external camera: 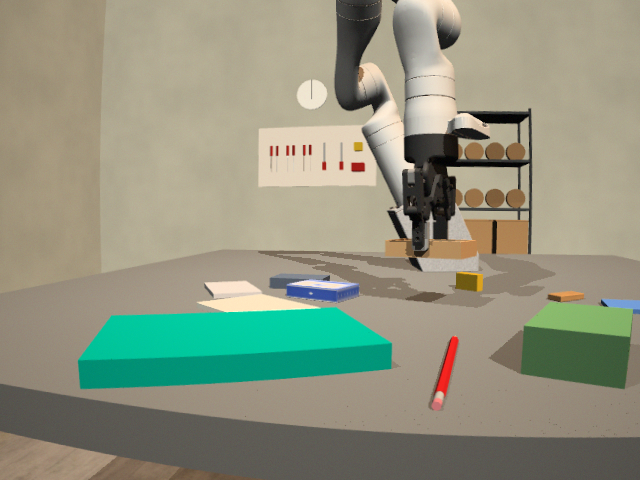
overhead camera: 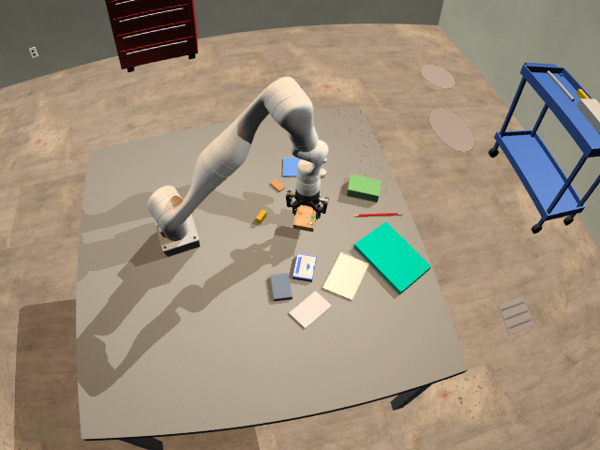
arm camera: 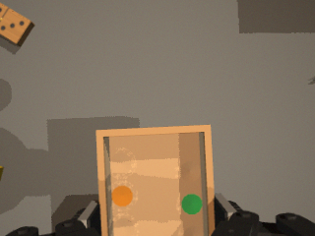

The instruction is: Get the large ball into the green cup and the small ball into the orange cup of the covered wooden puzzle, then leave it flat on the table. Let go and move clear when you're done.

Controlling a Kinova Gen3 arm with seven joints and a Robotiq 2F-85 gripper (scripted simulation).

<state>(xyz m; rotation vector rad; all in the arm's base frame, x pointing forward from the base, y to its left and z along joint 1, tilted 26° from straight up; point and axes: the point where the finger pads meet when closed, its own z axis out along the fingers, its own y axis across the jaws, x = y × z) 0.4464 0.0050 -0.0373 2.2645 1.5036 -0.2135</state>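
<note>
My gripper is now 2 cm above the covered wooden puzzle. The rest, counted from my hand: yellow block (14 cm behind, 7 cm to the left, 8 cm below); grey box (13 cm behind, 22 cm to the right, 8 cm below); cream sheet (9 cm ahead, 22 cm to the right, 9 cm below).
</note>
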